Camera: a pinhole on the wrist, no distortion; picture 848 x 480 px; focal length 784.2 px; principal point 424.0 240.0 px. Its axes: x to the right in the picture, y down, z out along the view. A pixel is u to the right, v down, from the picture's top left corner.
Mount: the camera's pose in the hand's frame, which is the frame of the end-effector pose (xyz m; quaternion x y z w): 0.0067 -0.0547 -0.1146 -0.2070 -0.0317 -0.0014 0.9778
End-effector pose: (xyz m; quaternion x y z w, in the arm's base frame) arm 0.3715 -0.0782 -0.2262 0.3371 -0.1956 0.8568 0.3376
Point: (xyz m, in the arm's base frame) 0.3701 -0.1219 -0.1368
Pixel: 614 200
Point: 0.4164 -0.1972 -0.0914
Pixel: 503 147
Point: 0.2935 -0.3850 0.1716
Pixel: 714 301
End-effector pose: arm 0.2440 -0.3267 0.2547 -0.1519 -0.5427 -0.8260 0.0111
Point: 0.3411 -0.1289 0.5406
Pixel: 479 330
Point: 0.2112 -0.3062 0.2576
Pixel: 644 171
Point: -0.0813 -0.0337 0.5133
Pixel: outside the picture
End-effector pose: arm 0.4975 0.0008 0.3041 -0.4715 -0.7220 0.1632 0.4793
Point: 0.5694 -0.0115 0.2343
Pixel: outside the picture
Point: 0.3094 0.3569 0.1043
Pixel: 784 349
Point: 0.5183 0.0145 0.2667
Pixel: 377 460
